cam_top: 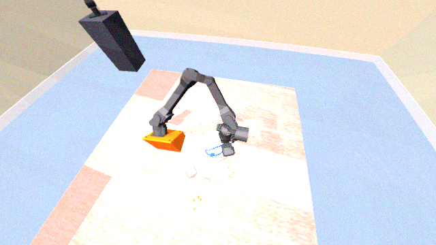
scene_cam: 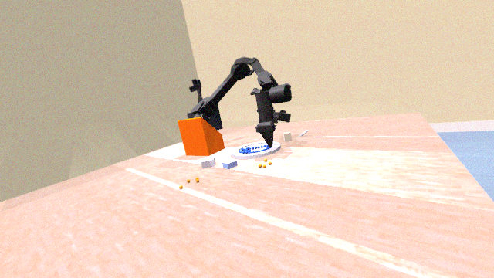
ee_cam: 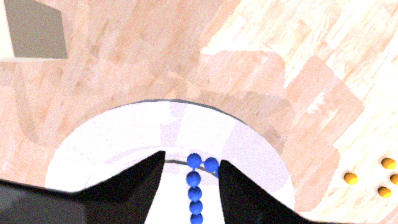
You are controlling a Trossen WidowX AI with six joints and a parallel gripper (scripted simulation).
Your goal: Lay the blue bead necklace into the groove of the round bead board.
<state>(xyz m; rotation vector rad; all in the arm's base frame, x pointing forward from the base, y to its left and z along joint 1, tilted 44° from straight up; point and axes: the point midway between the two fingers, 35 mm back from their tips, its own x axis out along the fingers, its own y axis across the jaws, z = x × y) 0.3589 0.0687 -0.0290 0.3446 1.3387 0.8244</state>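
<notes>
Right now the round white bead board is 6 cm behind my gripper tip, 1 cm to the right of it and 1 cm below it. From my gripper tip the other things lie so: white block (17 cm behind, 18 cm to the right); light blue cube (7 cm behind, 18 cm to the right, 1 cm below); beige cube (2 cm ahead, 12 cm to the left).
</notes>
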